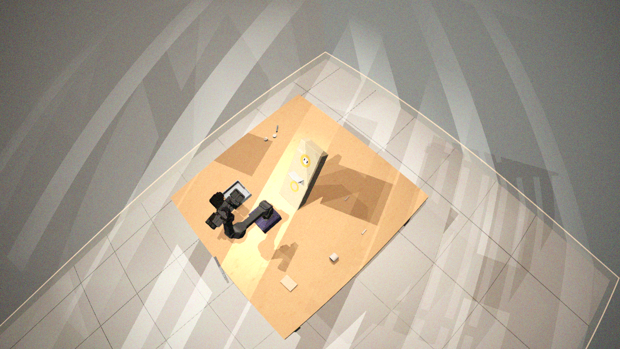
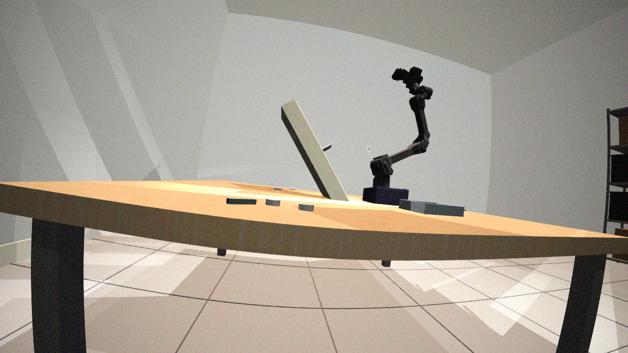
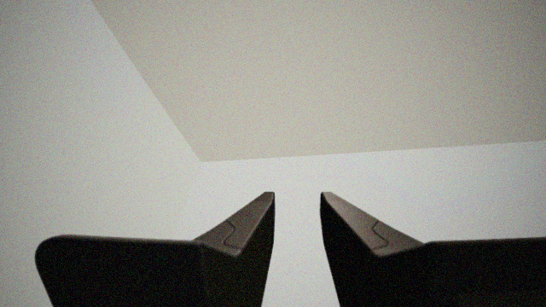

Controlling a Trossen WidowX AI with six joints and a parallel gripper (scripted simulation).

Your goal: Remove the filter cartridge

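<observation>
My gripper tip is 51 cm short of the white round cartridge, 49 cm above it and 23 cm to the right of it. Round my gripper tip: grey tray (75 cm below, 47 cm to the left, 5 cm ahead); then white card (75 cm below, 24 cm to the right, 1 cm behind); then short bar (75 cm to the left, 75 cm below, 57 cm ahead).
</observation>
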